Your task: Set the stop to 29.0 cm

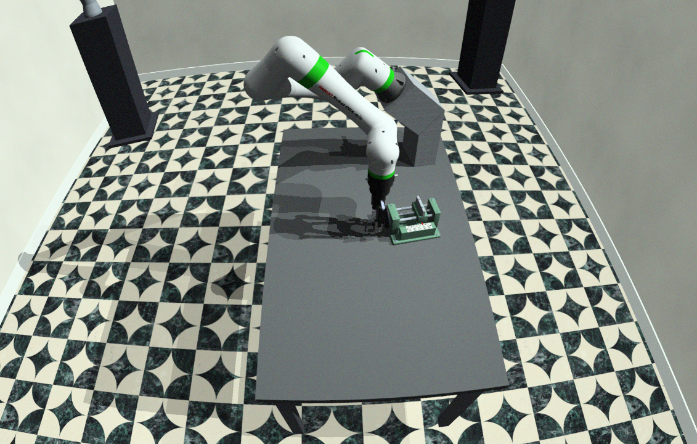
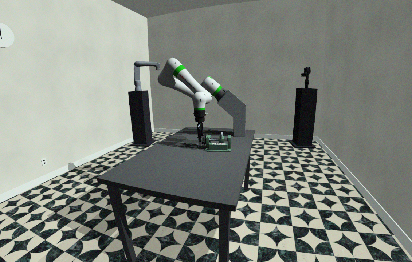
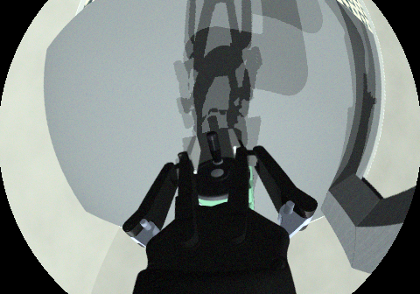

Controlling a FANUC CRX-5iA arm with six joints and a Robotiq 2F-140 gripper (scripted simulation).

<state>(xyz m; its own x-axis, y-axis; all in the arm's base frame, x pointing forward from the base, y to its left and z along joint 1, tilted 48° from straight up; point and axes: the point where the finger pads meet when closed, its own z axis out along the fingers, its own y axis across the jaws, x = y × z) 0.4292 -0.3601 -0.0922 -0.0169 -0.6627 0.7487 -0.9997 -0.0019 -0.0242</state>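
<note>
My hand is 20 mm to the right of the black handwheel and 10 mm above it. Round my hand: green stop fixture (20 mm ahead, 170 mm to the left, 30 mm above).
</note>
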